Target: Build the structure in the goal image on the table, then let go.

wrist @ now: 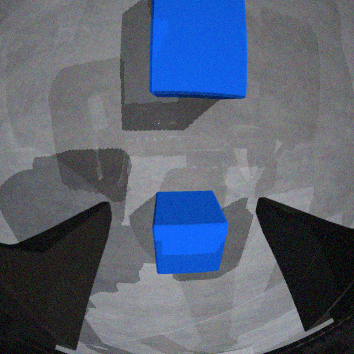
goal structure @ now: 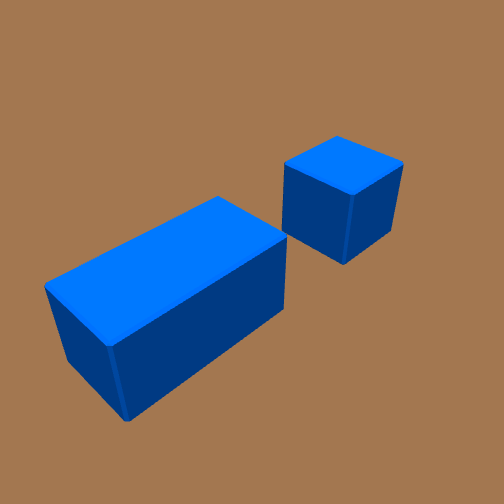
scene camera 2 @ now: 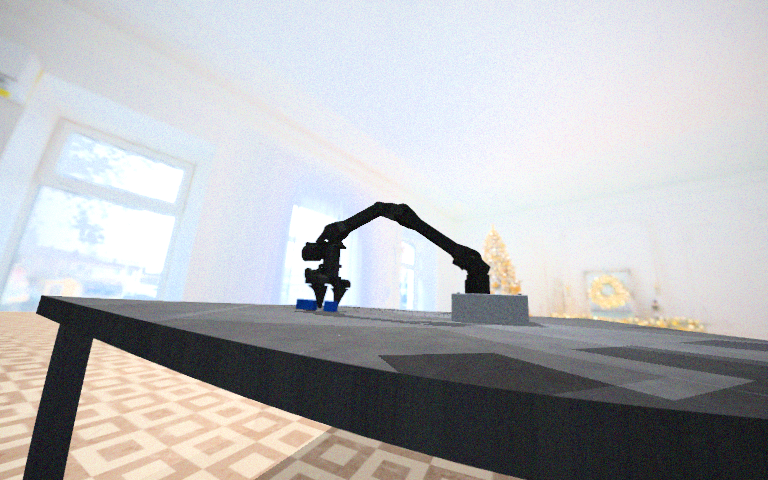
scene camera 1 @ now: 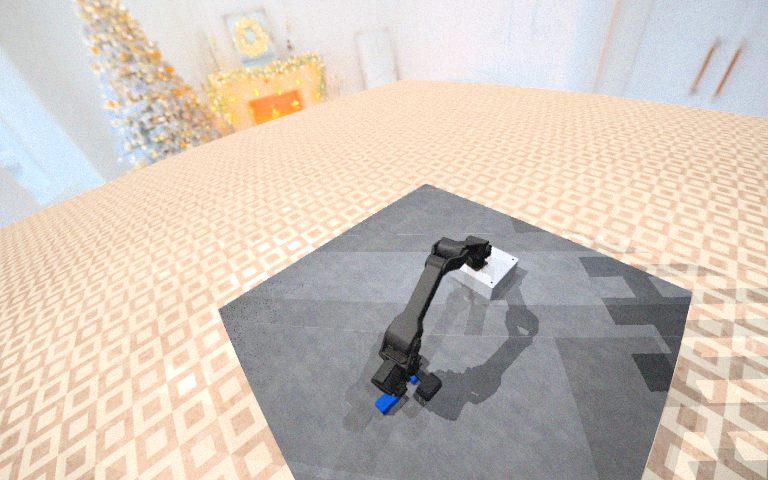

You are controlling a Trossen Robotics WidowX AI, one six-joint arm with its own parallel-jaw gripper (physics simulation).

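Places are measured from the arm's base along level axes (x down, y left, z ahead), in centimetres.
Pixels of known places: gripper, fingertip midpoint: [wrist: 185,208] [scene camera 2: 327,308] [scene camera 1: 411,378]; arm's base, origin of the base link: [scene camera 2: 478,295] [scene camera 1: 475,263].
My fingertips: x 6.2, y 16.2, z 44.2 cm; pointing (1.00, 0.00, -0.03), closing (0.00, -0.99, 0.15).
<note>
Ahead of a thing's pixels: the offset from my fingertips to its top centre. Level surfaces: height alone.
A small blue cube @(dx -2.4, dy -0.2, dz -1.0 cm) [scene camera 1: 413,379] [scene camera 2: 330,306] [wrist: 190,245] stands on the dark grey table @(dx +0.9 cm) [scene camera 1: 339,283] [scene camera 2: 226,322]. A larger blue block @(dx -2.4, dy +1.2, dz +8.9 cm) [scene camera 1: 386,403] [scene camera 2: 306,304] [wrist: 199,47] lies flat on the table, apart from the cube, with a gap between them. The block is cut off at the top of the wrist view. My gripper [scene camera 1: 410,388] [scene camera 2: 328,303] [wrist: 185,208] is open and points down, low over the table. Its fingers stand on either side of the small cube, with a gap to it on each side in the wrist view.
The arm's light grey base box [scene camera 1: 491,277] [scene camera 2: 489,308] stands on the table, far from the blocks. The arm arches from it over the table to the gripper. Shadows of the arm fall across the table top.
</note>
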